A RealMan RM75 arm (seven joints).
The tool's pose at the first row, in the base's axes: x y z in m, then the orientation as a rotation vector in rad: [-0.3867 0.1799 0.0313 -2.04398 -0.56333 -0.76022]
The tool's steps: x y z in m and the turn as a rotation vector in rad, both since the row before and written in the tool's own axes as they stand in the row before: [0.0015 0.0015 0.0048 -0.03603 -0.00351 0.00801]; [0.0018 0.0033 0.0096 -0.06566 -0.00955 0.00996]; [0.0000 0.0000 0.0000 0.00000 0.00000 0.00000]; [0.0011 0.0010 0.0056 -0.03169 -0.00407 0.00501]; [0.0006 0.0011 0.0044 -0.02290 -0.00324 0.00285]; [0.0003 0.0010 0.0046 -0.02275 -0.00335 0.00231]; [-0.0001 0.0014 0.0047 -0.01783 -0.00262 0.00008]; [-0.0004 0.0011 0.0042 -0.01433 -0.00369 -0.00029]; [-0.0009 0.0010 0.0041 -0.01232 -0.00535 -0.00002]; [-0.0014 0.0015 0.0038 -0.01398 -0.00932 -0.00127]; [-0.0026 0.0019 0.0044 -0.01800 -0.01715 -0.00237]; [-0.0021 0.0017 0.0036 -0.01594 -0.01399 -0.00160]
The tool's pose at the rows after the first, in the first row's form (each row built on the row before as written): [-0.3832 0.1833 0.0294 -2.07985 -0.54673 -0.76726]; [-0.3768 0.1895 0.0243 -2.14603 -0.52236 -0.77933]; [-0.3768 0.1895 0.0243 -2.14603 -0.52236 -0.77933]; [-0.3734 0.1934 0.0217 -2.17767 -0.50971 -0.78548]; [-0.3707 0.1961 0.0192 -2.20059 -0.50143 -0.78997]; [-0.3682 0.1989 0.0164 -2.22336 -0.49374 -0.79453]; [-0.3657 0.2014 0.0130 -2.24106 -0.48961 -0.79899]; [-0.3637 0.2036 0.0098 -2.25605 -0.48741 -0.80102]; [-0.3622 0.2057 0.0064 -2.27005 -0.48625 -0.80025]; [-0.3609 0.2071 0.0025 -2.28748 -0.48786 -0.79637]; [-0.3600 0.2084 -0.0027 -2.31244 -0.49312 -0.78589]; [-0.3592 0.2093 -0.0070 -2.33395 -0.49665 -0.77755]
